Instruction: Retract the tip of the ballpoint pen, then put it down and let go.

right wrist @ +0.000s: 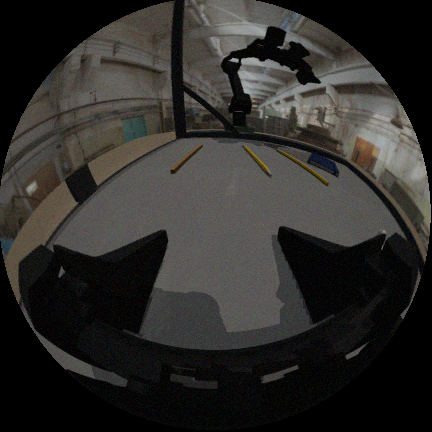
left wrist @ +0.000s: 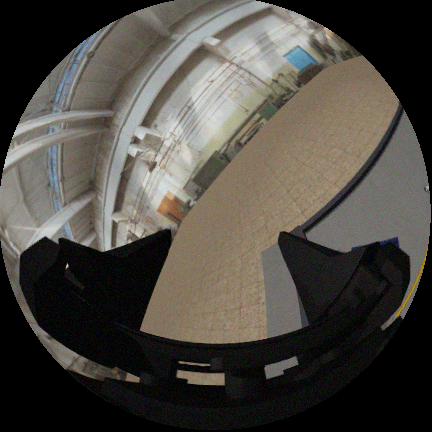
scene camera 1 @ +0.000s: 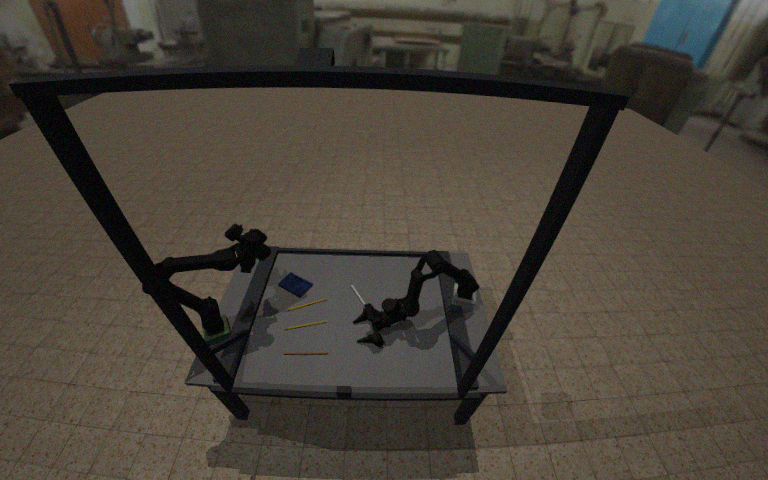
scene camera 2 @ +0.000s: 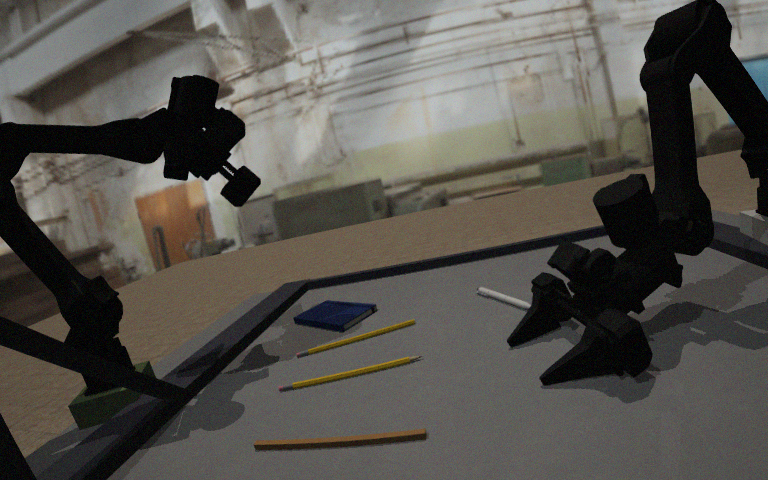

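Pixels of known places: left gripper, fingertip midpoint: (right wrist: 315, 74) (left wrist: 226, 236) (scene camera 2: 225, 166); right gripper, fingertip midpoint: (right wrist: 223, 234) (scene camera 1: 355, 332) (scene camera 2: 523, 361); left arm's base, origin of the base link: (right wrist: 238, 125) (scene camera 1: 215, 327); right arm's base, origin of the base link: (scene camera 1: 465, 293).
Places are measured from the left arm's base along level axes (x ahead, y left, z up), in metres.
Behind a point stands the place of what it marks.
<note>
A white ballpoint pen (scene camera 1: 357, 294) @[x 0.612, y -0.101, z -0.030 m] (scene camera 2: 502, 297) @[x 0.611, y -0.105, z -0.031 m] lies on the grey table. Its near end is hidden behind the right gripper's farther finger in both scene views. A sliver of the pen (right wrist: 383, 240) shows beside the right-hand finger in the right wrist view. Whether its tip is out cannot be seen. My right gripper (scene camera 1: 356, 331) @[x 0.513, y -0.270, z -0.035 m] (scene camera 2: 526, 362) @[x 0.513, y -0.270, z -0.035 m] (right wrist: 223, 234) @[x 0.513, y -0.270, z -0.035 m] is open and empty, low over the table, with the pen outside its fingers. My left gripper (scene camera 1: 256, 261) (left wrist: 226, 236) @[x 0.259, y 0.178, z 0.282 m] is open and empty, raised above the table's far left corner.
A dark blue notebook (scene camera 1: 295, 284) @[x 0.380, y 0.092, z -0.028 m] (scene camera 2: 335, 315) @[x 0.379, y 0.071, z -0.028 m] (right wrist: 323, 163) @[x 0.406, y 0.050, z -0.028 m] lies at the back left. Two yellow pencils (scene camera 2: 356, 337) @[x 0.384, y -0.042, z -0.033 m] (scene camera 2: 348, 373) @[x 0.343, y -0.142, z -0.034 m] and an orange-brown stick (scene camera 1: 305, 353) @[x 0.295, y -0.263, z -0.035 m] (scene camera 2: 339, 439) @[x 0.300, y -0.265, z -0.033 m] (right wrist: 187, 159) @[x 0.322, y -0.271, z -0.038 m] lie nearer the front. Dark frame posts (scene camera 1: 96, 186) @[x 0.005, y -0.262, z 0.813 m] (scene camera 1: 538, 243) @[x 0.721, y -0.694, z 0.710 m] rise from the table's sides.
</note>
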